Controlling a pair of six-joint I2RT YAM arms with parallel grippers.
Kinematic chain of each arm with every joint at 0, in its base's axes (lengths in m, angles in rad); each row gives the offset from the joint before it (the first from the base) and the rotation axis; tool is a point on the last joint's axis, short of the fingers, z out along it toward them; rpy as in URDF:
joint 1: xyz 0 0 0.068 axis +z
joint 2: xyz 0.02 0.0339 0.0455 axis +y
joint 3: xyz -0.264 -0.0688 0 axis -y
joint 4: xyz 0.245 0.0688 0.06 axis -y
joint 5: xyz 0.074 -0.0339 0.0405 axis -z
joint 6: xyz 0.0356 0 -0.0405 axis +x
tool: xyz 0 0 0 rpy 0 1.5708 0
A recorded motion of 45 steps. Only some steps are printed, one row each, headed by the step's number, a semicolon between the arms.
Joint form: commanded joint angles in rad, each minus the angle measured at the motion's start. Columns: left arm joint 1, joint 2, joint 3, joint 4, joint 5, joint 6; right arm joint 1, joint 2, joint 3, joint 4, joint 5, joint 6.
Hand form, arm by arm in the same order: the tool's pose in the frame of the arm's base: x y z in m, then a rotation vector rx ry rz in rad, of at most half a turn. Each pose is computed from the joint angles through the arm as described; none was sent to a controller.
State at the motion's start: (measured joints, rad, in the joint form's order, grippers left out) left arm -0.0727 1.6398 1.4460 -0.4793 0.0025 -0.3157; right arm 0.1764 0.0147 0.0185 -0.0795 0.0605 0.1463
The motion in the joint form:
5: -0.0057 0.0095 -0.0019 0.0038 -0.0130 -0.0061; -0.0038 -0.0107 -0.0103 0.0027 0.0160 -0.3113
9: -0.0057 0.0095 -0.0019 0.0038 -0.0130 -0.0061; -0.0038 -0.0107 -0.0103 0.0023 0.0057 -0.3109
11: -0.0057 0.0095 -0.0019 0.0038 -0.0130 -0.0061; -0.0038 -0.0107 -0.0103 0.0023 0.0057 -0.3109
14: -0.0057 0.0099 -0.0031 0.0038 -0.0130 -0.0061; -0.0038 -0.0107 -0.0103 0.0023 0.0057 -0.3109
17: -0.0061 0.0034 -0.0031 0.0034 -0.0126 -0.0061; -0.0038 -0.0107 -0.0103 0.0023 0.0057 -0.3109
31: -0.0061 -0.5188 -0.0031 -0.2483 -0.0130 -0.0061; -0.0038 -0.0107 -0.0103 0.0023 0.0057 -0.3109
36: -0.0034 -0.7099 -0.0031 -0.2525 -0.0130 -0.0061; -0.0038 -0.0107 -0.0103 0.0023 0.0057 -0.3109
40: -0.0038 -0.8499 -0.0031 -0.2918 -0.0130 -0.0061; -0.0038 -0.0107 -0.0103 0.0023 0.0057 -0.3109
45: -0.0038 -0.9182 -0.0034 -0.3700 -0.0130 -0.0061; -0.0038 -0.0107 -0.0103 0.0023 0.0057 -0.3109
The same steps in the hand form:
5: 0.3768 -0.0292 0.3165 -0.2799 2.2420 -0.2026; 0.1088 0.0162 0.1676 -0.2183 1.6289 -0.0571
9: 0.3768 -0.0292 0.3165 -0.2799 2.2420 -0.2026; 0.1087 0.0166 0.1676 -0.2259 1.6283 -0.0483
11: 0.3768 -0.0292 0.3165 -0.2799 2.2420 -0.2026; 0.1087 0.0166 0.1676 -0.2259 1.6283 -0.0483
14: 0.3768 -0.0292 0.3160 -0.2801 2.2435 -0.2023; 0.1087 0.0166 0.1676 -0.2259 1.6283 -0.0483
17: 0.3755 -0.0293 0.3183 -0.2787 2.2376 -0.2041; 0.1087 0.0166 0.1676 -0.2259 1.6283 -0.0483
31: 0.2187 -0.0169 0.4424 -0.2474 1.9695 -0.2500; 0.1087 0.0166 0.1676 -0.2259 1.6283 -0.0483
36: 0.1527 -0.0113 0.4738 -0.2278 1.7835 -0.2758; 0.1087 0.0166 0.1676 -0.2259 1.6283 -0.0483
40: 0.1009 -0.0074 0.4846 -0.2155 1.6835 -0.2895; 0.1087 0.0166 0.1676 -0.2259 1.6283 -0.0483
45: 0.0747 -0.0054 0.4807 -0.2167 1.6936 -0.2882; 0.1087 0.0166 0.1676 -0.2259 1.6283 -0.0483

